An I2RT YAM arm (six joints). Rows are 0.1 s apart.
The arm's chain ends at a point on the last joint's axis. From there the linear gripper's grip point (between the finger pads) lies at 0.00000 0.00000 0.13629 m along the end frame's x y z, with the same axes.
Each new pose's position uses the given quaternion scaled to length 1; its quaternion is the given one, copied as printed.
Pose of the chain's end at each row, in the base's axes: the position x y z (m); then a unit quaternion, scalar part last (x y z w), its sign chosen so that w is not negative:
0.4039 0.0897 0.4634 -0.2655 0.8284 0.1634 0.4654
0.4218 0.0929 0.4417 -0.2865 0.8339 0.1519 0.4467
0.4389 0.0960 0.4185 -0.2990 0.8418 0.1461 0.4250
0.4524 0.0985 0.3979 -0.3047 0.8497 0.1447 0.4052
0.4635 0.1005 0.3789 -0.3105 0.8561 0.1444 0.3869
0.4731 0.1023 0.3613 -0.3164 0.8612 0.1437 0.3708
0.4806 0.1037 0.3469 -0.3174 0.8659 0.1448 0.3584
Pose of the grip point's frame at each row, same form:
0.4972 0.1603 0.3934 -0.2655 0.8284 0.1634 0.4654
0.5115 0.1623 0.3661 -0.2865 0.8339 0.1519 0.4467
0.5245 0.1642 0.3373 -0.2990 0.8418 0.1461 0.4250
0.5342 0.1657 0.3121 -0.3047 0.8497 0.1447 0.4052
0.5416 0.1670 0.2891 -0.3105 0.8561 0.1444 0.3869
0.5478 0.1680 0.2681 -0.3164 0.8612 0.1437 0.3708
0.5527 0.1689 0.2513 -0.3174 0.8659 0.1448 0.3584

